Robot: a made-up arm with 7 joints.
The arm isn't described. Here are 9 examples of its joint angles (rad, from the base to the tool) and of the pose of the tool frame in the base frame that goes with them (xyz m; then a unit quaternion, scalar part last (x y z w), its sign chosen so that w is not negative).
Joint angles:
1: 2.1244 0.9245 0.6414 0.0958 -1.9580 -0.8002 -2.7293
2: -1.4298 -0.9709 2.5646 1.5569 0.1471 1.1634 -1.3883
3: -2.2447 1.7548 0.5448 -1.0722 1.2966 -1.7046 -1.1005
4: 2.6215 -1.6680 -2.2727 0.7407 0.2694 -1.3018 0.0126
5: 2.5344 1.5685 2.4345 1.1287 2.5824 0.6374 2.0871
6: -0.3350 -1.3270 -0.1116 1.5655 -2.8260 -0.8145 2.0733
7: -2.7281 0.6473 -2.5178 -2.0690 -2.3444 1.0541 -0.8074
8: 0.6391 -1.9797 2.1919 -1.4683 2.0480 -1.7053 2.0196
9: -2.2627 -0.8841 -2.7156 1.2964 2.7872 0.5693 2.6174
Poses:
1: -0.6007 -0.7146 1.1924 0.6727 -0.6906 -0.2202 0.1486
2: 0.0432 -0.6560 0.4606 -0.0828 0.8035 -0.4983 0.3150
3: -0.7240 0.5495 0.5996 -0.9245 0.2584 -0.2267 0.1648
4: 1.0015 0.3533 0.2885 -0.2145 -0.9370 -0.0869 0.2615
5: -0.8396 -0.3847 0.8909 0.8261 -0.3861 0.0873 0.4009
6: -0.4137 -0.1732 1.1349 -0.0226 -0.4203 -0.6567 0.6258
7: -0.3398 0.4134 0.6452 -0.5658 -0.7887 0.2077 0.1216
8: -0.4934 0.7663 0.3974 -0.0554 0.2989 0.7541 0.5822
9: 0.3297 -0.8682 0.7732 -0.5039 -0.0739 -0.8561 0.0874
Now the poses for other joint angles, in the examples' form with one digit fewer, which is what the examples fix.
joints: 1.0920 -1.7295 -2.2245 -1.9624 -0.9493 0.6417 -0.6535
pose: -0.598 0.386 0.700 0.594 -0.316 0.598 0.436
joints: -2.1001 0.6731 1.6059 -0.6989 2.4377 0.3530 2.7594
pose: -0.589 0.320 1.371 0.781 -0.550 -0.114 0.272
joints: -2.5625 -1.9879 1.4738 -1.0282 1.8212 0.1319 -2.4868
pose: 0.434 -0.779 -0.035 -0.173 -0.181 0.961 0.119
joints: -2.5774 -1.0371 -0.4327 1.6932 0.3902 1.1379 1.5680
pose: 0.103 -0.179 1.104 -0.393 0.871 0.082 0.284
